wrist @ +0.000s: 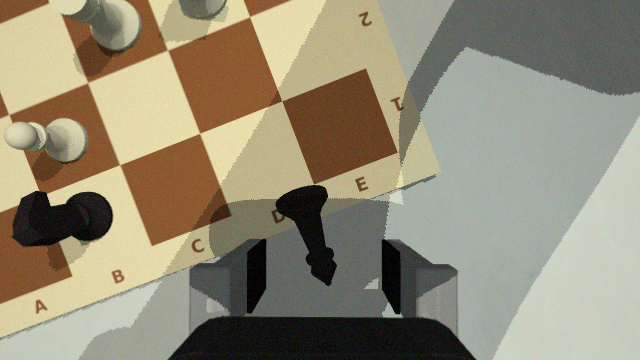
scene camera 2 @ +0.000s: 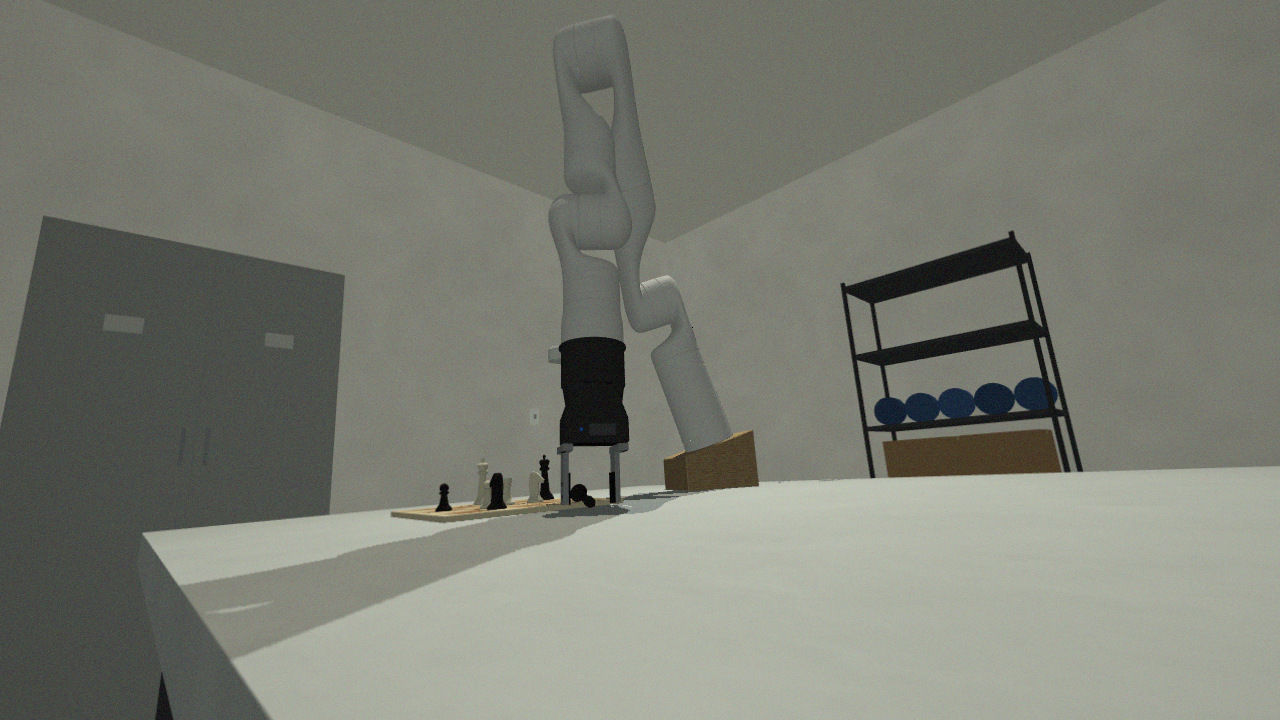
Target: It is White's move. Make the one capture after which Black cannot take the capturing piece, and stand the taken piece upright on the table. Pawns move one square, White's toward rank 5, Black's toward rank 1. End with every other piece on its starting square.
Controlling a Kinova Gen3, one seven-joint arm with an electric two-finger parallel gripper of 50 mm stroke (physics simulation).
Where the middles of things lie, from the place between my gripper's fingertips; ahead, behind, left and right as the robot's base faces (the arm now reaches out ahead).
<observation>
The white pawn (wrist: pixel 66 140) is 11 cm to the right of my hand, 6 cm ahead of it and 2 cm above it. The rest, counted from my hand: chessboard (scene camera 2: pixel 461 512): 14 cm to the right, 1 cm ahead.
</observation>
